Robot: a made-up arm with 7 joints. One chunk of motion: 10 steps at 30 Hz.
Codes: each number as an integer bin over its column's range. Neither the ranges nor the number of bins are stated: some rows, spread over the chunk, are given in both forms.
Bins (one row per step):
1: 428 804 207 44 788 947 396
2: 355 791 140 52 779 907 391
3: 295 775 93 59 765 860 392
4: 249 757 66 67 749 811 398
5: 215 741 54 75 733 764 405
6: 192 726 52 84 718 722 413
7: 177 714 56 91 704 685 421
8: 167 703 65 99 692 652 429
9: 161 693 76 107 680 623 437
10: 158 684 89 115 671 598 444
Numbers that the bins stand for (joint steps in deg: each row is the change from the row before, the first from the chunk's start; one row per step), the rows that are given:
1: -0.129 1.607 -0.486 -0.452 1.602 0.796 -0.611
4: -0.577 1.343 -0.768 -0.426 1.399 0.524 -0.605
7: -0.757 1.102 -0.788 -0.400 1.164 0.271 -0.536
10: -0.805 0.934 -0.722 -0.373 0.993 0.097 -0.467
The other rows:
2: -0.312 1.534 -0.620 -0.443 1.555 0.716 -0.626
3: -0.462 1.444 -0.714 -0.435 1.482 0.622 -0.623
5: -0.662 1.254 -0.792 -0.417 1.315 0.430 -0.584
6: -0.720 1.170 -0.796 -0.408 1.237 0.345 -0.560
8: -0.782 1.041 -0.770 -0.391 1.102 0.205 -0.512
9: -0.797 0.985 -0.748 -0.382 1.040 0.147 -0.488

